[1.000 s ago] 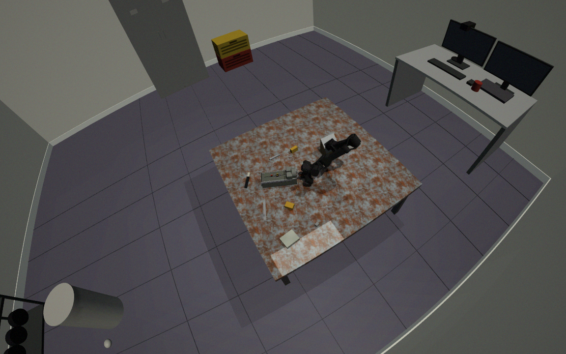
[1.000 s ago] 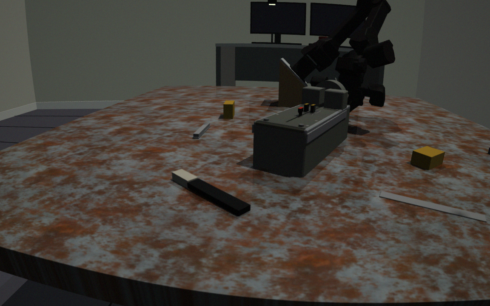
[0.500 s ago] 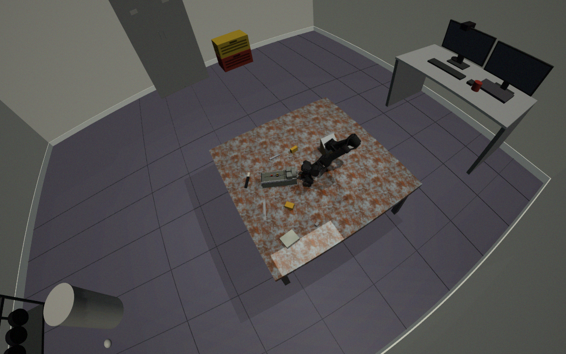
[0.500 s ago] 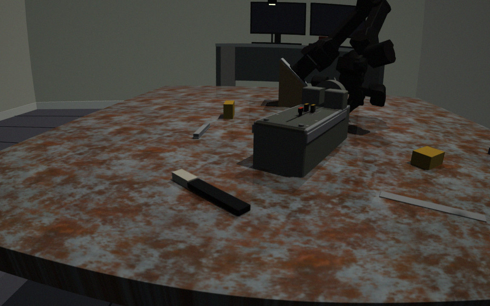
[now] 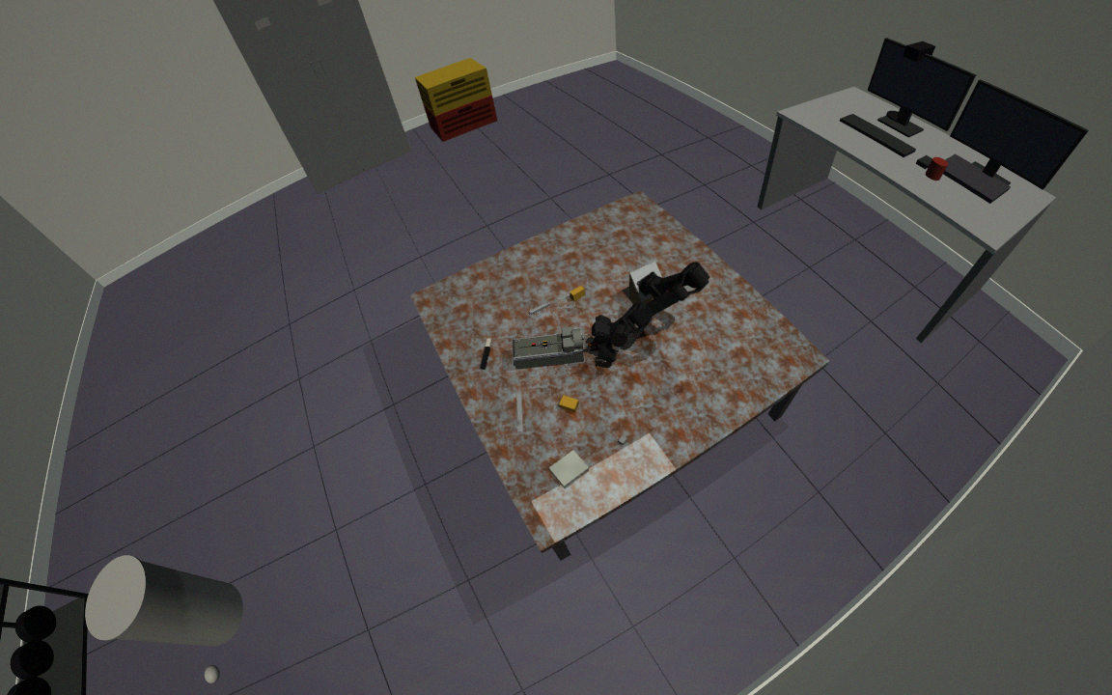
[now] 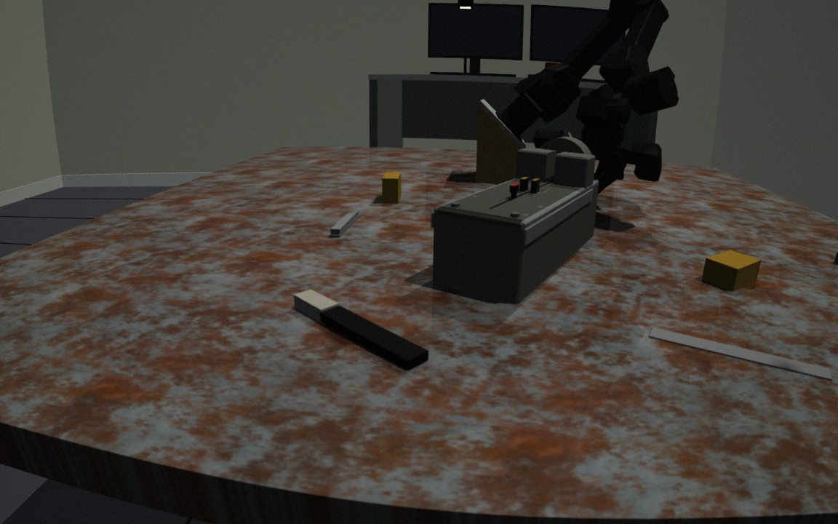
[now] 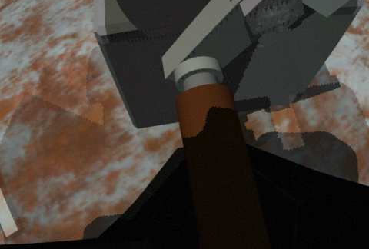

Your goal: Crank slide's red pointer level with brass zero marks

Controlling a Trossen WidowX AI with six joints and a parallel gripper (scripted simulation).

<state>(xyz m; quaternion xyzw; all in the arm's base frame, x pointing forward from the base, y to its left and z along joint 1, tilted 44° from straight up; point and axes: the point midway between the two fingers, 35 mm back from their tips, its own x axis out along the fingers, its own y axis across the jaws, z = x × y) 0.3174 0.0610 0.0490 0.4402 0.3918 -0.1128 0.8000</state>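
The red pointer lies 170 mm ahead of my gripper tip, 120 mm to the right of it and 40 mm above it. From my gripper tip the other things lie so: small grey bar (30 mm ahead, 320 mm to the right, 30 mm below); brown crank handle (10 mm behind, 10 mm to the left, 30 mm above); grey strip (360 mm ahead, 50 mm to the left, 40 mm below).
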